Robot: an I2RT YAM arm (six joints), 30 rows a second.
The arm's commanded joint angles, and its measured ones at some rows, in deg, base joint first. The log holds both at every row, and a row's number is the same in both.
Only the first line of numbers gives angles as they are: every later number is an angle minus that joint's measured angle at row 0.
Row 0, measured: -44.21, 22.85, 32.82, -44.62, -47.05, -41.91
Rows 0 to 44, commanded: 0.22, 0.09, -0.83, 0.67, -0.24, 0.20; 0.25, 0.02, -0.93, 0.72, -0.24, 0.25; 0.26, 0.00, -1.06, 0.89, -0.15, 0.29; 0.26, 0.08, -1.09, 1.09, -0.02, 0.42; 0.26, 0.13, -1.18, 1.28, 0.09, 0.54; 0.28, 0.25, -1.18, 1.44, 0.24, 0.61; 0.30, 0.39, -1.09, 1.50, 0.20, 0.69; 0.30, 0.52, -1.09, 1.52, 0.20, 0.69; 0.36, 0.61, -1.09, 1.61, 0.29, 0.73; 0.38, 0.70, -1.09, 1.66, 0.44, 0.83; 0.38, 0.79, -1.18, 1.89, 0.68, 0.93; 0.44, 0.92, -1.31, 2.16, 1.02, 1.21; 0.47, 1.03, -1.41, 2.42, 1.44, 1.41; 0.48, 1.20, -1.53, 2.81, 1.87, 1.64; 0.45, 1.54, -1.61, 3.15, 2.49, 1.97; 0.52, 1.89, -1.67, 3.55, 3.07, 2.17; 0.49, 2.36, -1.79, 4.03, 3.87, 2.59; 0.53, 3.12, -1.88, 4.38, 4.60, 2.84; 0.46, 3.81, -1.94, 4.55, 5.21, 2.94; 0.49, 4.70, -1.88, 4.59, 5.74, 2.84; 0.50, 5.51, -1.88, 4.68, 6.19, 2.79; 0.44, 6.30, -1.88, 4.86, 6.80, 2.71; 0.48, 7.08, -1.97, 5.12, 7.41, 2.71; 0.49, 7.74, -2.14, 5.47, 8.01, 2.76; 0.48, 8.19, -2.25, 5.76, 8.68, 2.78; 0.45, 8.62, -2.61, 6.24, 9.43, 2.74; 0.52, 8.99, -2.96, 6.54, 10.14, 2.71; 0.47, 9.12, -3.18, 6.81, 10.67, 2.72; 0.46, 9.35, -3.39, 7.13, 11.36, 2.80; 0.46, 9.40, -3.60, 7.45, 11.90, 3.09; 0.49, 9.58, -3.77, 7.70, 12.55, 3.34; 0.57, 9.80, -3.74, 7.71, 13.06, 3.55; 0.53, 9.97, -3.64, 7.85, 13.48, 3.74; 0.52, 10.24, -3.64, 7.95, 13.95, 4.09; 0.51, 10.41, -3.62, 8.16, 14.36, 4.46; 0.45, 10.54, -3.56, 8.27, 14.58, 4.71; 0.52, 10.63, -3.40, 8.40, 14.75, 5.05; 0.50, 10.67, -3.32, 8.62, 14.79, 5.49; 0.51, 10.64, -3.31, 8.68, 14.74, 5.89; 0.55, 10.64, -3.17, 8.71, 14.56, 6.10; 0.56, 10.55, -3.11, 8.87, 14.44, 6.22; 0.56, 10.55, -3.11, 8.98, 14.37, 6.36; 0.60, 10.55, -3.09, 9.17, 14.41, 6.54; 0.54, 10.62, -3.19, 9.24, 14.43, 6.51; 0.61, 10.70, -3.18, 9.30, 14.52, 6.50
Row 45, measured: 0.33, 10.62, -3.15, 8.30, 14.63, 5.97
